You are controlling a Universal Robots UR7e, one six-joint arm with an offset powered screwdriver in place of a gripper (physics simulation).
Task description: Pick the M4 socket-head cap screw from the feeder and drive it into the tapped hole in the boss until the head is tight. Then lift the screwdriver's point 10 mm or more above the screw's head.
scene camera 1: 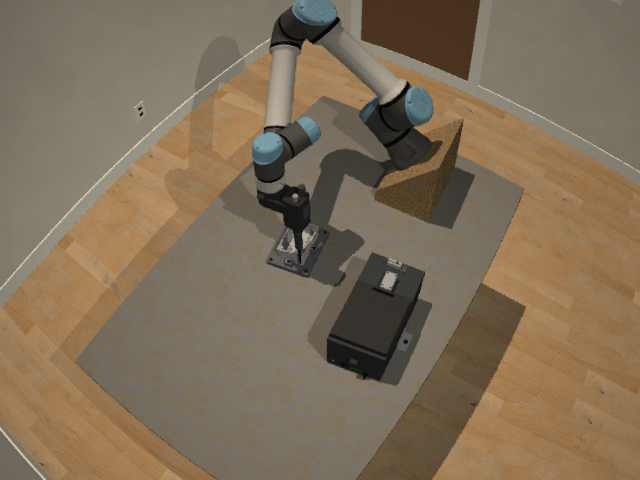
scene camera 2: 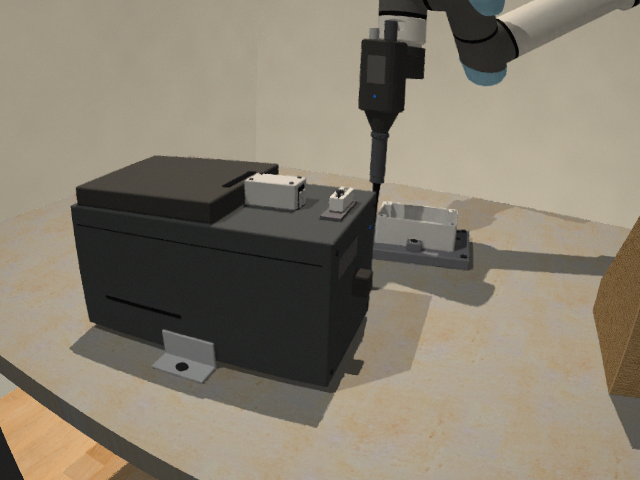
A white pickup nest [scene camera 2: 329,215] is 45 cm from the lens.
